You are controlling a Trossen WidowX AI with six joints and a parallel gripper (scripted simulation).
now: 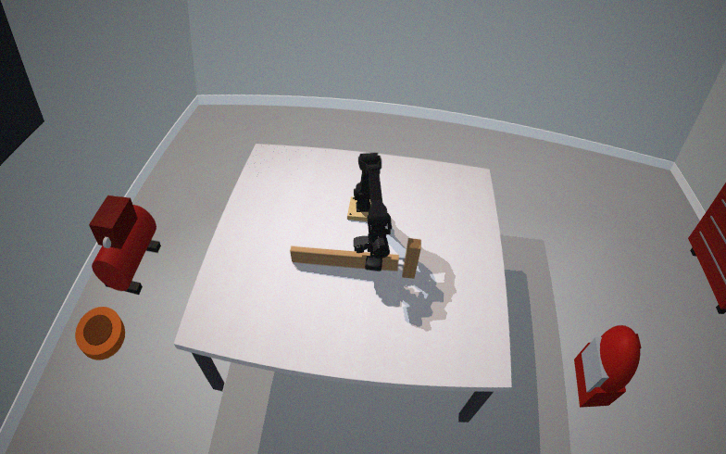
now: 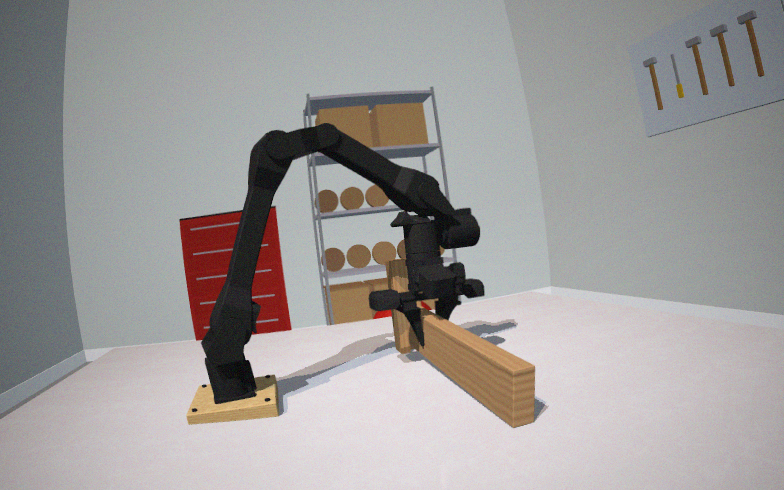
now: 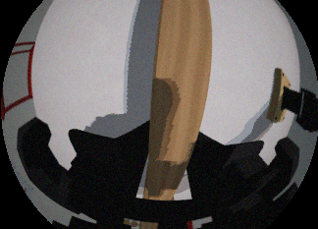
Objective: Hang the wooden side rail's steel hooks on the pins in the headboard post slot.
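Right now my gripper tip is 14 cm to the right of the headboard post, 4 cm below it and 2 cm short of it.
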